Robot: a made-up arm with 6 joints. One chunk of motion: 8 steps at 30 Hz.
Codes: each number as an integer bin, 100 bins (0 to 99) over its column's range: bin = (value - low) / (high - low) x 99, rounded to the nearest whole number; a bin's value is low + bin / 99 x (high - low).
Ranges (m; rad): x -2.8..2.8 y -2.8..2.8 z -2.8..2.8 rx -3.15..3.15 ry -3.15..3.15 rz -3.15..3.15
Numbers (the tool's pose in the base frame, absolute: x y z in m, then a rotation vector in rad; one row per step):
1: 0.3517 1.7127 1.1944 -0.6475 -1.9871 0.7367
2: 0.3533 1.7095 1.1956 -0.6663 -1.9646 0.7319
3: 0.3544 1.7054 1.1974 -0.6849 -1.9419 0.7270
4: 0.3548 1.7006 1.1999 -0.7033 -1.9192 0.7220
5: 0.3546 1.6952 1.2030 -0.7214 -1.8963 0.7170
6: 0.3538 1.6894 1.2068 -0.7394 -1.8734 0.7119
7: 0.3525 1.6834 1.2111 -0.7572 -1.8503 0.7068
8: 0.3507 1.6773 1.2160 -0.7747 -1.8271 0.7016
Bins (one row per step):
1: 56 80 71 39 18 61
2: 56 80 71 39 19 61
3: 56 80 71 39 19 61
4: 56 80 71 38 19 61
5: 56 79 71 38 20 61
6: 56 79 71 38 20 61
7: 56 79 71 38 20 61
8: 56 79 71 37 21 61

